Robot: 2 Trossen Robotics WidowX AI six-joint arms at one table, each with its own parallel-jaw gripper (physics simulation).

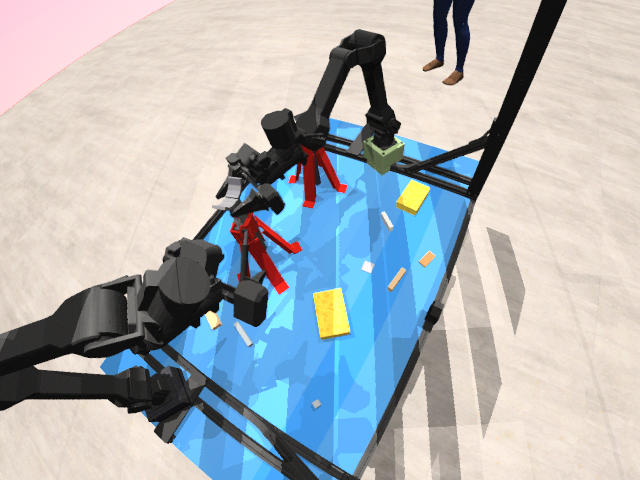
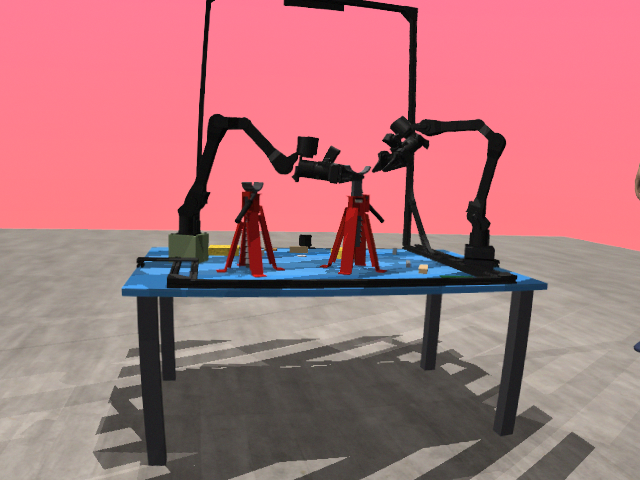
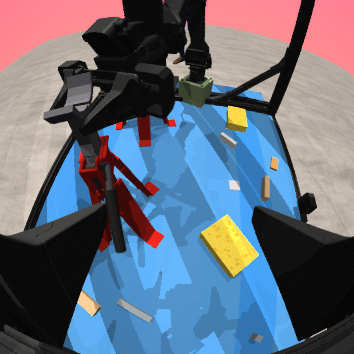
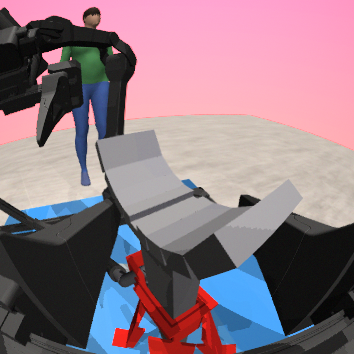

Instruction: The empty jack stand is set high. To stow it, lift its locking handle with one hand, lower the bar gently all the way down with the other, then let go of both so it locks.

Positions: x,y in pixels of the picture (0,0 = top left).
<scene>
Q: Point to a red jack stand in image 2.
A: At 250,252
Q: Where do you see a saddle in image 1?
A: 232,198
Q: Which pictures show the right gripper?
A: Image 1, image 2, image 3 and image 4: all of them.
</scene>
